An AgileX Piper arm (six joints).
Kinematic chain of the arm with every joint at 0, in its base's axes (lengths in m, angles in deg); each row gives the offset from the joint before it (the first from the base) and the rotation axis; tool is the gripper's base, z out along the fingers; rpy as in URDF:
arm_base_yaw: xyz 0 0 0.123 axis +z
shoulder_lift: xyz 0 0 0 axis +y
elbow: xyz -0.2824 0 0.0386 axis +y
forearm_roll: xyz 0.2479 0 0.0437 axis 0.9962 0 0.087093
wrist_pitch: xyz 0 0 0 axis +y
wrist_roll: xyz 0.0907 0 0.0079 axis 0.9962 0 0.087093
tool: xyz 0 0 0 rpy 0 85.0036 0
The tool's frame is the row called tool.
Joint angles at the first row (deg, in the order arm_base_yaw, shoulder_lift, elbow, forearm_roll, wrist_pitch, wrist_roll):
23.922, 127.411, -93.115, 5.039, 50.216, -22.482
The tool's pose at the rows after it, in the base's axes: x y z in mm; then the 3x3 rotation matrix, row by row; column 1 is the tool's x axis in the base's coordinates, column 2 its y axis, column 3 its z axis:
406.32, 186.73, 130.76; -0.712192, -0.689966, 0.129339; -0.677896, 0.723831, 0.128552; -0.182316, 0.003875, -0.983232
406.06, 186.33, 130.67; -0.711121, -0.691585, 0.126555; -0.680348, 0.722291, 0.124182; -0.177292, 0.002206, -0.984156
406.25, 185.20, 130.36; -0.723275, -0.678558, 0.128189; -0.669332, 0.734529, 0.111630; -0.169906, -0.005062, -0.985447
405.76, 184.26, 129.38; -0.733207, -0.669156, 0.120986; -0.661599, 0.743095, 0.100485; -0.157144, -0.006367, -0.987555
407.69, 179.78, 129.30; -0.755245, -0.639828, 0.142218; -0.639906, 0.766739, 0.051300; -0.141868, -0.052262, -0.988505
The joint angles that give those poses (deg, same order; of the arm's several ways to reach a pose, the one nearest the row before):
23.923, 127.411, -93.117, 4.804, 50.971, -22.394
23.923, 127.411, -93.114, 4.577, 51.213, -22.394
23.922, 127.436, -93.114, 3.674, 51.371, -20.895
23.922, 127.542, -93.116, 3.117, 51.899, -19.847
23.922, 127.541, -93.115, -0.785, 51.899, -15.699

